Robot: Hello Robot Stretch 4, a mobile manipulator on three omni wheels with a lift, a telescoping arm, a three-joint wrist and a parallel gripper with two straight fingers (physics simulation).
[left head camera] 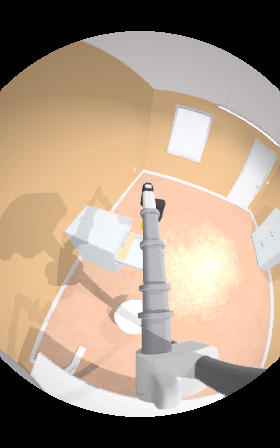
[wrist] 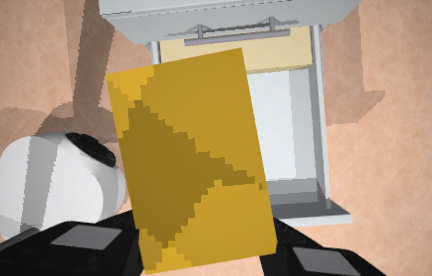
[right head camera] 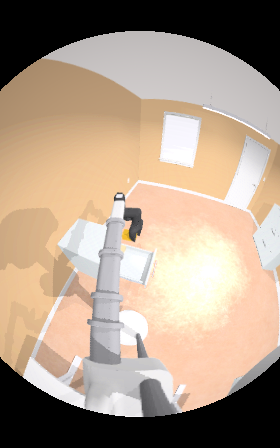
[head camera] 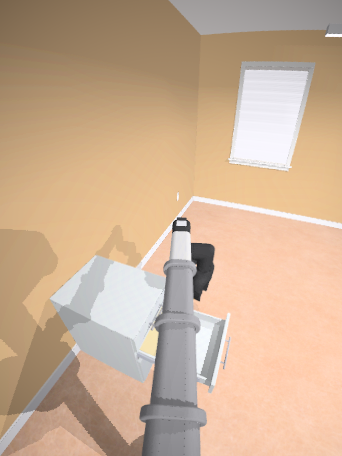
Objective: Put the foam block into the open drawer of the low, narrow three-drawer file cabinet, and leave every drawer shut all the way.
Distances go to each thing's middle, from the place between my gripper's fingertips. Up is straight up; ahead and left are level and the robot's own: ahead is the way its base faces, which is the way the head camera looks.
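Relative to the yellow foam block [wrist: 186,129], my hand is 2 cm below it, 1 cm short of it and 4 cm to the right of it.
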